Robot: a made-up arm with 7 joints.
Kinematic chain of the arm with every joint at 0, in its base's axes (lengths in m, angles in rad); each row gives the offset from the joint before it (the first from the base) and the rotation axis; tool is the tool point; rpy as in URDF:
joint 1: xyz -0.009 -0.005 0.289 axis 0 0.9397 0.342
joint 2: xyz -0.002 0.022 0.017 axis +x
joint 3: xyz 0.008 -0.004 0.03 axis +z
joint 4: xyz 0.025 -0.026 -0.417 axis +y
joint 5: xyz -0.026 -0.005 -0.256 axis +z
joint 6: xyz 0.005 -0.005 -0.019 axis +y
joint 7: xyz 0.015 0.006 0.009 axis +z
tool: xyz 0.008 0.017 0 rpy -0.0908 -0.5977 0.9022
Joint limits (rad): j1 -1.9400..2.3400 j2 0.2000..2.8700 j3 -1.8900..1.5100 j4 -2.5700..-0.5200 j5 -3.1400..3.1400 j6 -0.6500..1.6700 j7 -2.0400..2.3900
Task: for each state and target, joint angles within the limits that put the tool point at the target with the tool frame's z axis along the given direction. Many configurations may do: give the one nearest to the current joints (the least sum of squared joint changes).
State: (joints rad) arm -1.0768 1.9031 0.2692 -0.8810 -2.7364 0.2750 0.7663
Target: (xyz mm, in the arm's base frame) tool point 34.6 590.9 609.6 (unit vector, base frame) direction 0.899 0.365 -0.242
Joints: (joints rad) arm -1.3389 1.7152 1.1650 -0.5265 -2.4135 1.1667 1.3889
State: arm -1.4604 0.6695 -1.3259 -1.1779 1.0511 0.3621 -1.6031
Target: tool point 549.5 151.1 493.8 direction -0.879 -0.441 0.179
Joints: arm -1.8888 1.1369 -1.6167 -0.9990 0.1696 1.0714 -1.7329
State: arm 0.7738 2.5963 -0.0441 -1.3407 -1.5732 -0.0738 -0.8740
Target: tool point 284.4 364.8 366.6 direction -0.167 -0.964 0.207
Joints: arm 0.7305 2.7103 -0.2999 -1.8769 -2.0516 -0.4232 -1.1556
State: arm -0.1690 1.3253 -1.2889 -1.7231 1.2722 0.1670 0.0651
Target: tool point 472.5 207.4 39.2 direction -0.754 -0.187 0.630
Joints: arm -0.8088 0.9686 -1.1688 -1.2457 1.3625 0.6627 0.3725
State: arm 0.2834 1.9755 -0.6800 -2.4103 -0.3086 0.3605 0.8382
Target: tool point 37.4 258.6 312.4 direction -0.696 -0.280 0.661
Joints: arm 0.3201 2.4933 -1.1483 -2.5700 -0.1361 0.7639 0.8602
